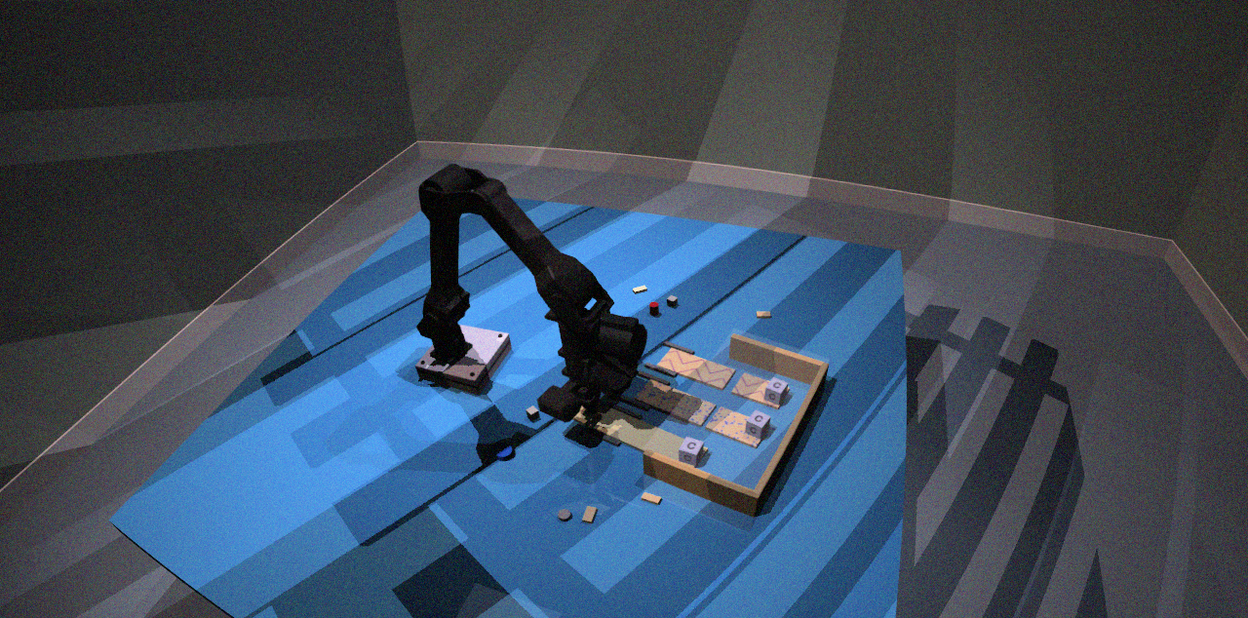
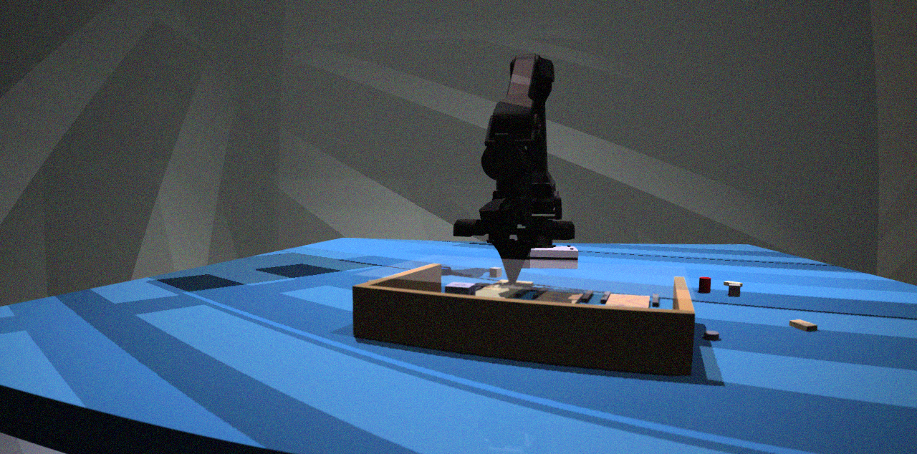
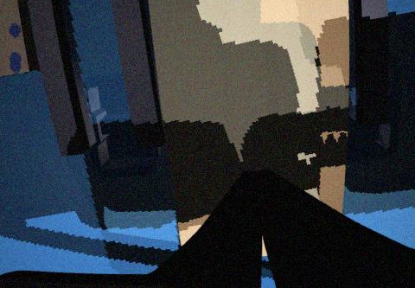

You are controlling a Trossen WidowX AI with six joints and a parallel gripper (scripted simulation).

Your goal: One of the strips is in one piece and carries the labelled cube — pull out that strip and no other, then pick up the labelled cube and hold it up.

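Right now my gripper tip is 90 mm short of the plain strip and 10 mm to the left of it. From my gripper tip the other things lie so: blue disc: 150 mm to the right, 80 mm behind; grey disc: 210 mm to the right, 80 mm ahead; red cylinder: 300 mm to the left, 40 mm behind, 10 mm above.
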